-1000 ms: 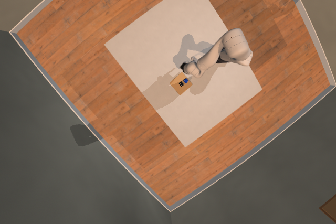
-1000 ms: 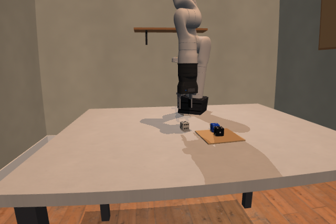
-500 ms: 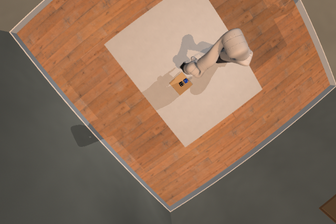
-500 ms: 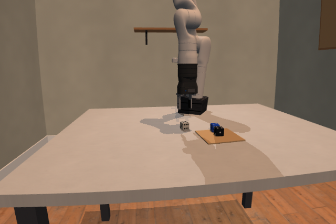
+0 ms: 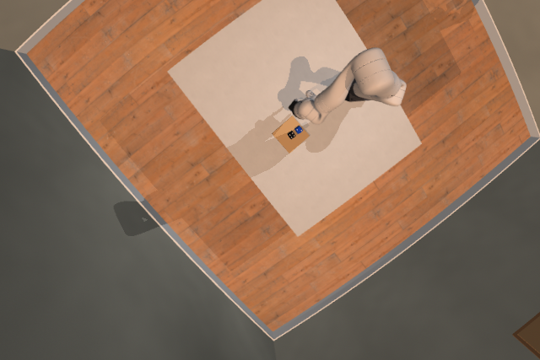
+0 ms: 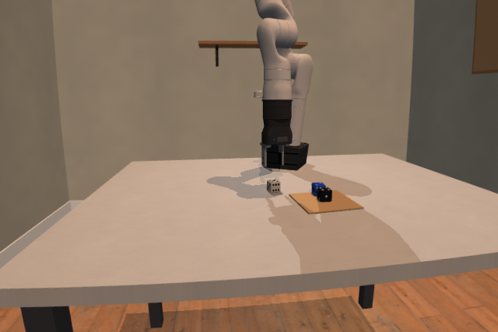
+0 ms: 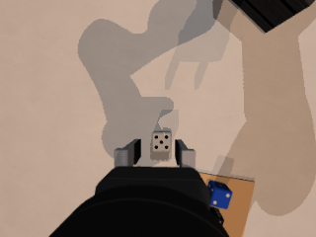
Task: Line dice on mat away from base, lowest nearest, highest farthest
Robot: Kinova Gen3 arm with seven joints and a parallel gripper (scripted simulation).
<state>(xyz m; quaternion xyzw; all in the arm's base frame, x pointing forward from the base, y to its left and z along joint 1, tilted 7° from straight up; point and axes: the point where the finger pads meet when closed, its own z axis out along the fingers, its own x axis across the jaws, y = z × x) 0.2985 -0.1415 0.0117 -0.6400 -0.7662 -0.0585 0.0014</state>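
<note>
Right now my hand is 8 cm above the white die. Round my hand: mat 11 cm ahead, 10 cm to the left, 9 cm below; then blue die 7 cm ahead, 11 cm to the left, 7 cm below.
</note>
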